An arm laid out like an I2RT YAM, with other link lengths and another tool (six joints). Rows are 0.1 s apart.
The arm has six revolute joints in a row. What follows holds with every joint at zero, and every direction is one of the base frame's. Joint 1 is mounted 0.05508 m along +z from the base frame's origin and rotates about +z. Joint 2 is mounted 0.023 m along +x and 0.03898 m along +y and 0.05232 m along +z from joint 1 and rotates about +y. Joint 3 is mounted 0.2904 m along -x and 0.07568 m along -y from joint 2 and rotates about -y. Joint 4 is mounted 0.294 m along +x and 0.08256 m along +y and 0.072 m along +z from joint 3 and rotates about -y. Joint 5 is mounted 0.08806 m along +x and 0.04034 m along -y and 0.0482 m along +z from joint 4 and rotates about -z. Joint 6 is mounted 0.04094 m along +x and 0.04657 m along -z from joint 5 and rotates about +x. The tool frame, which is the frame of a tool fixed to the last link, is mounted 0.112 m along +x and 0.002 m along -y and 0.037 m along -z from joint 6; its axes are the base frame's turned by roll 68.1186, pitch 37.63 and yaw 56.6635 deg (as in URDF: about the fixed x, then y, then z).
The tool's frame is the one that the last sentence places.
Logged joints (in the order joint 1, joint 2, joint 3, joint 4, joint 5, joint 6), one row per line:
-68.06 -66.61 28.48 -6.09 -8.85 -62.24
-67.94 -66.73 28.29 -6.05 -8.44 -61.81
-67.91 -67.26 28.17 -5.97 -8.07 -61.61
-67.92 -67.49 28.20 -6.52 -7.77 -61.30
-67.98 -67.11 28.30 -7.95 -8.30 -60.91
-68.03 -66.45 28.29 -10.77 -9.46 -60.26
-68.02 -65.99 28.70 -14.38 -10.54 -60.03
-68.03 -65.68 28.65 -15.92 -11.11 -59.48
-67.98 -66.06 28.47 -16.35 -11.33 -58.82
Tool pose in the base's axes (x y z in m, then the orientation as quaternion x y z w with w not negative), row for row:
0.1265 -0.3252 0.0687 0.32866 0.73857 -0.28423 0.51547
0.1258 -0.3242 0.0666 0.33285 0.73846 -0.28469 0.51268
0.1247 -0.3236 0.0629 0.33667 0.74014 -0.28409 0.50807
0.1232 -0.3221 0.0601 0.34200 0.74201 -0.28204 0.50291
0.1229 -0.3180 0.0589 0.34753 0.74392 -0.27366 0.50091
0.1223 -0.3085 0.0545 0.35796 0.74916 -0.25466 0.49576
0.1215 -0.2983 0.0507 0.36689 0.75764 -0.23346 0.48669
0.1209 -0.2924 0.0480 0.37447 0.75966 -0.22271 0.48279
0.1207 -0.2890 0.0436 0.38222 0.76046 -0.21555 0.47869
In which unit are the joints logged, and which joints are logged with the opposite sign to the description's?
The joints are logged in degrees. Opposite sign: joint 2.
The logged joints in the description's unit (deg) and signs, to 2 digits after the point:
-68.06 66.61 28.48 -6.09 -8.85 -62.24
-67.94 66.73 28.29 -6.05 -8.44 -61.81
-67.91 67.26 28.17 -5.97 -8.07 -61.61
-67.92 67.49 28.20 -6.52 -7.77 -61.30
-67.98 67.11 28.30 -7.95 -8.30 -60.91
-68.03 66.45 28.29 -10.77 -9.46 -60.26
-68.02 65.99 28.70 -14.38 -10.54 -60.03
-68.03 65.68 28.65 -15.92 -11.11 -59.48
-67.98 66.06 28.47 -16.35 -11.33 -58.82

